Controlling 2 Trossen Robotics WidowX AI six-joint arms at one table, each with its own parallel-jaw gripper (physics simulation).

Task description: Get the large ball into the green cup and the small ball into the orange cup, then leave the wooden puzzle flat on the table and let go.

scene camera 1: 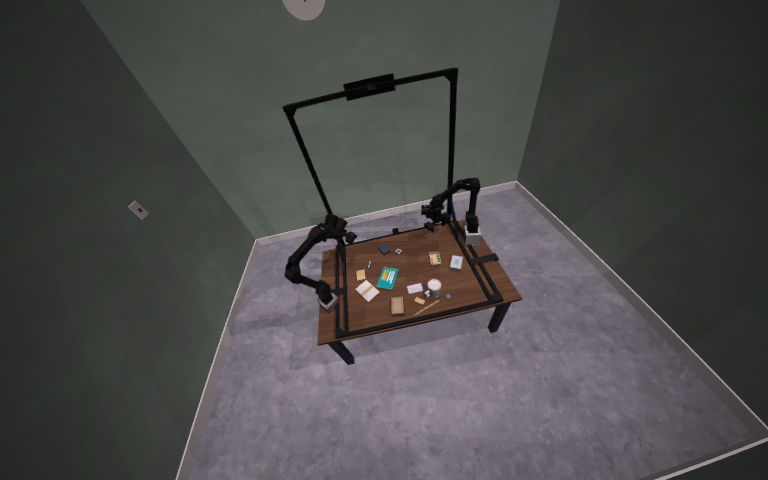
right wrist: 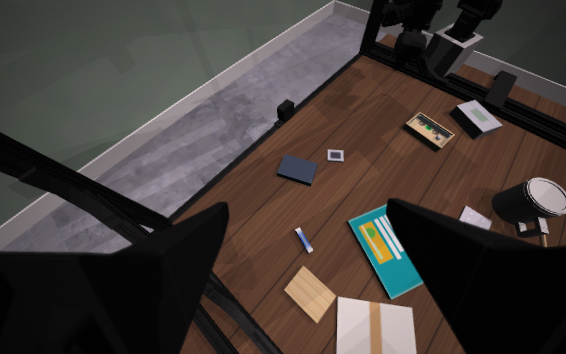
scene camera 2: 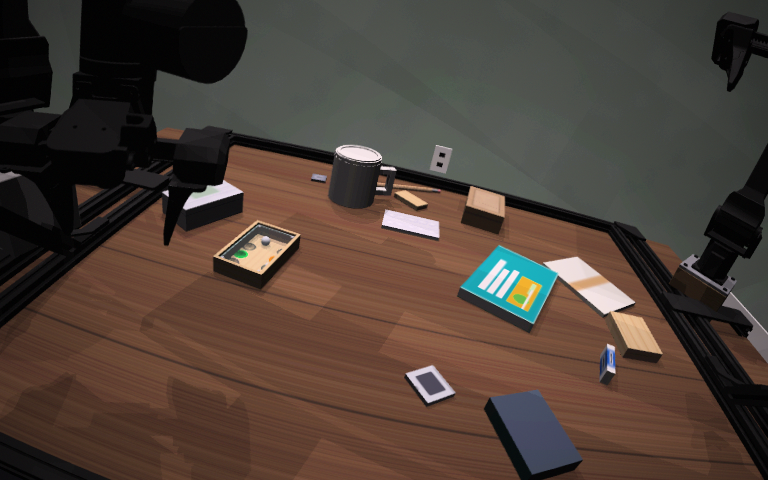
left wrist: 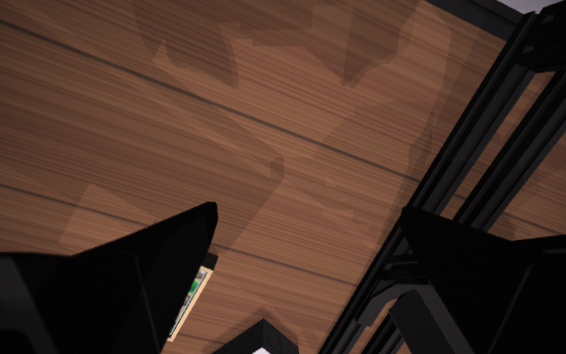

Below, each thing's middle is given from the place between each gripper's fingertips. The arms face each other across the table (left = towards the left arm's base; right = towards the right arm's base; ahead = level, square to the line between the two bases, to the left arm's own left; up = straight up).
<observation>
The wooden puzzle (scene camera 2: 255, 256) lies 16 cm ahead of my left hand, 12 cm to the right of it and 10 cm below it. Also, from my left hand: dark blue box (scene camera 2: 529, 431) (39 cm to the right, 12 cm behind, 10 cm below).
I see my right gripper 34 cm above the dark blue box, 19 cm to the right of it and 9 cm past it. The rest, counted from my right hand: wooden puzzle: 47 cm to the left, 34 cm below, 18 cm ahead.
</observation>
